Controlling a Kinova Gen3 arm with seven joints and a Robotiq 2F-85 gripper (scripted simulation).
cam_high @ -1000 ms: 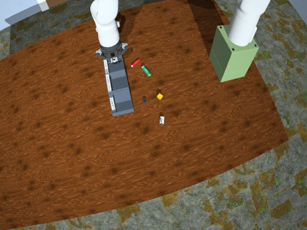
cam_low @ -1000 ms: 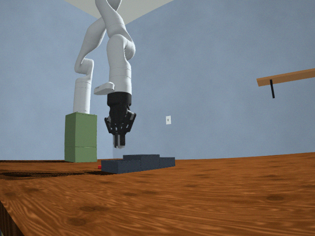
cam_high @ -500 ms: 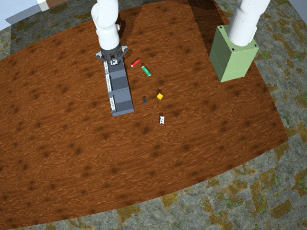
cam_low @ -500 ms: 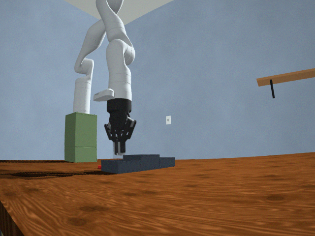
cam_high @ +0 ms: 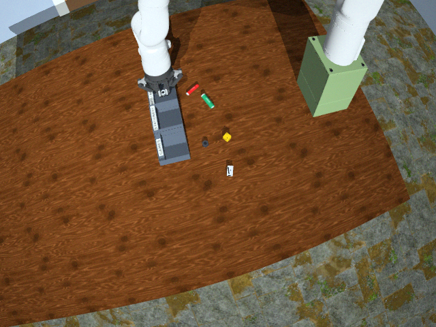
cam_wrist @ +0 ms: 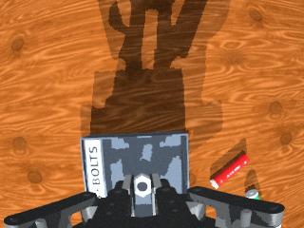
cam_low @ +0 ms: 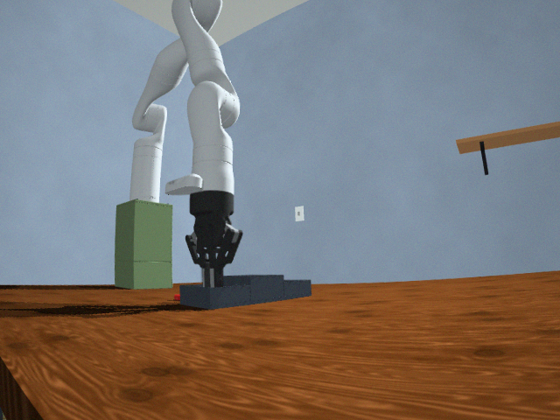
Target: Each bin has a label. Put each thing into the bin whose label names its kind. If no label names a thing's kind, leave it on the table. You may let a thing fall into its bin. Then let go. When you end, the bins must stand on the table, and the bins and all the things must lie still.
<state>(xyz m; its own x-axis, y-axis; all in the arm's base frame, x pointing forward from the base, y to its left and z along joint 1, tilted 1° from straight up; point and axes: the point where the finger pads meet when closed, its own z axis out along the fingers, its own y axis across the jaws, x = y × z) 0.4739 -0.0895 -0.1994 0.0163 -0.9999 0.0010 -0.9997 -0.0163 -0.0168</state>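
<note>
Now: hand 20 mm above the metal nut. Round my hand: red marker (90 mm behind, 40 mm below); dark nut (90 mm behind, 180 mm to the left, 40 mm below); green marker (120 mm behind, 50 mm to the left, 30 mm below).
</note>
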